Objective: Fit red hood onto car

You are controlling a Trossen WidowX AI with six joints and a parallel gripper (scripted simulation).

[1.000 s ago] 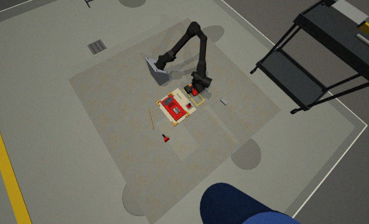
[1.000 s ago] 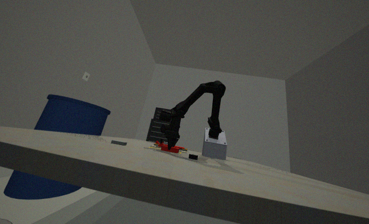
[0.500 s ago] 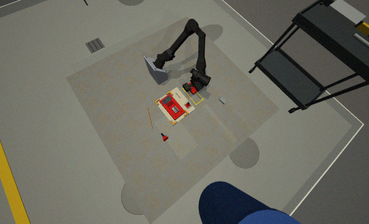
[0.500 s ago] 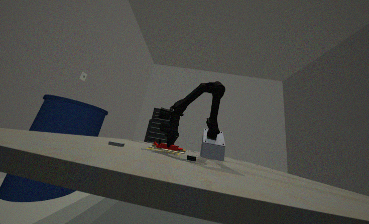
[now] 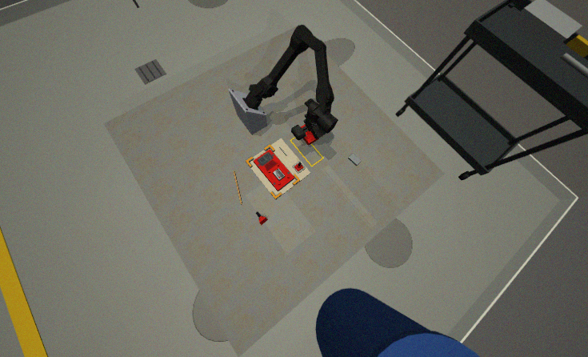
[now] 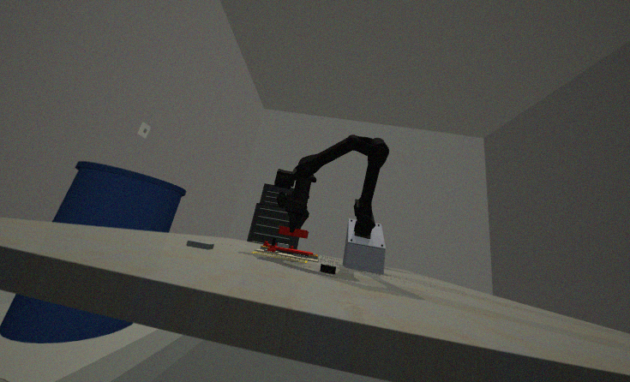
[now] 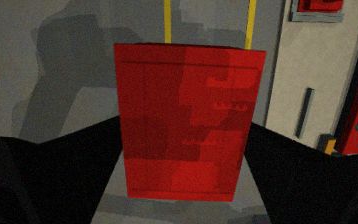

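The grey engine block is 22 cm to the right of my gripper tip, 9 cm ahead of it and 6 cm below it. Also, from my gripper tip: red hood: 1 cm above; then thin orange rod: 43 cm to the right, 8 cm below, 3 cm ahead.
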